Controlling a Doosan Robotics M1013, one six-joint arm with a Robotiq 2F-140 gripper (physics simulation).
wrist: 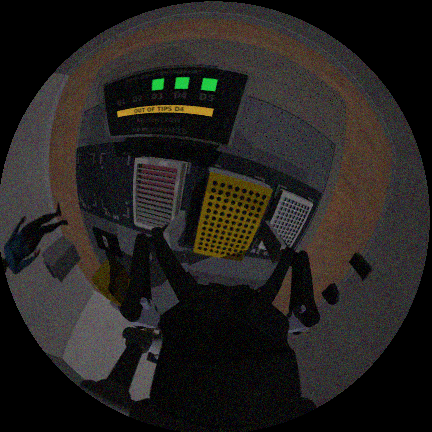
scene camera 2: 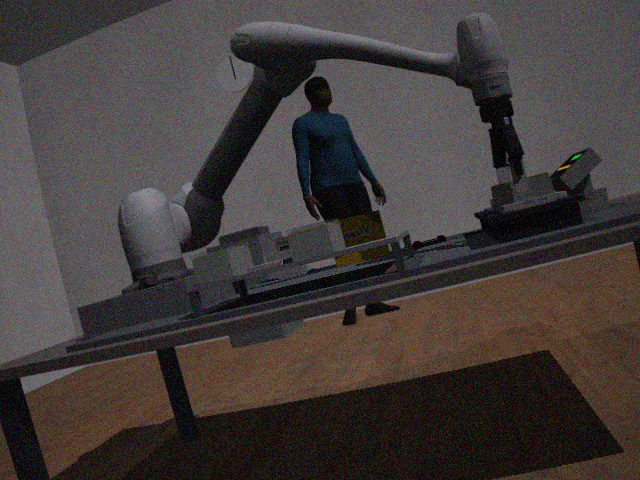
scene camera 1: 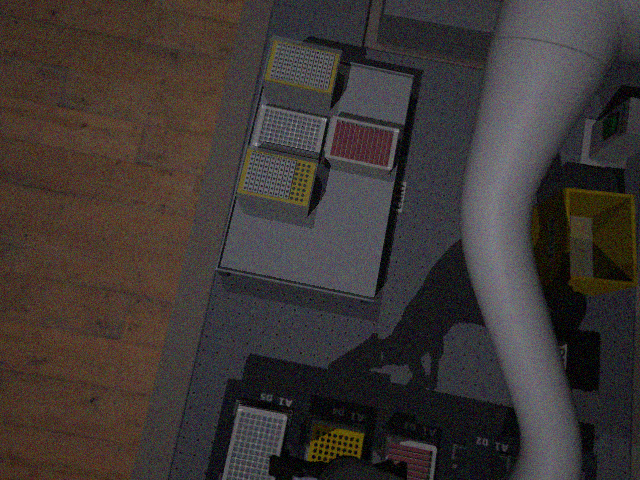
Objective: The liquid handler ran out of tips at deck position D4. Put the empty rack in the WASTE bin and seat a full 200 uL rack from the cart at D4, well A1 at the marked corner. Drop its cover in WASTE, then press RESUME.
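Places are measured from the arm's base along level axes (x left, y back, z up), in centimetres.
Pixels of known places: gripper, fingertip midpoint: (wrist: 224, 223) (scene camera 2: 515, 193) (scene camera 1: 332, 456); arm's base, origin of the base link: (scene camera 2: 162, 283).
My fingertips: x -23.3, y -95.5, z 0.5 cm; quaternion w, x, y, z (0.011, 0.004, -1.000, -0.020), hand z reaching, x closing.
Ahead of a thing's pixels: the offset from my fingertips to its middle. "pt": to the spot under its first point.
My gripper (scene camera 2: 509, 174) (wrist: 224, 223) is open and empty, low over the deck, with its fingertips on either side of the yellow empty rack @(dx -0.3, dy -1.5, dz -0.1 cm) (scene camera 1: 336, 441) (wrist: 232, 215) at D4; contact cannot be told. On the cart @(dx -5.5, dy +49.6, dz -5.4 cm) (scene camera 1: 310, 253) stand a yellow-rimmed rack @(dx -10.2, dy +66.5, dz +3.1 cm) (scene camera 1: 302, 64) filled with tips, a yellow-rimmed rack @(dx -12.9, dy +45.1, dz +3.1 cm) (scene camera 1: 276, 175) with empty columns at one end, a white rack @(dx -11.5, dy +55.8, dz -2.0 cm) (scene camera 1: 289, 129) and a red-filled rack @(dx +1.8, dy +54.1, dz -1.1 cm) (scene camera 1: 361, 142). I cannot tell a clear cover. The yellow WASTE bin @(dx +42.9, dy +39.0, dz -1.9 cm) (scene camera 1: 602, 286) (scene camera 2: 361, 227) (wrist: 110, 282) is partly behind the arm in scene camera 1. The panel @(pt dx +0.4, dy -15.8, dz +2.9 cm) (scene camera 2: 576, 165) (wrist: 175, 122) reads OUT OF TIPS D4; RESUME is not legible.
A red-filled rack @(dx +12.0, dy -3.0, dz -1.5 cm) (scene camera 1: 413, 454) (wrist: 156, 192) at D3 and a white rack @(dx -12.6, dy +0.0, dz -2.4 cm) (scene camera 1: 255, 439) (wrist: 291, 215) at D5 flank D4 closely. A black box @(dx +41.5, dy +18.8, dz -8.0 cm) (scene camera 1: 584, 361) stands between deck and bin. A person (scene camera 2: 330, 149) stands behind the table.
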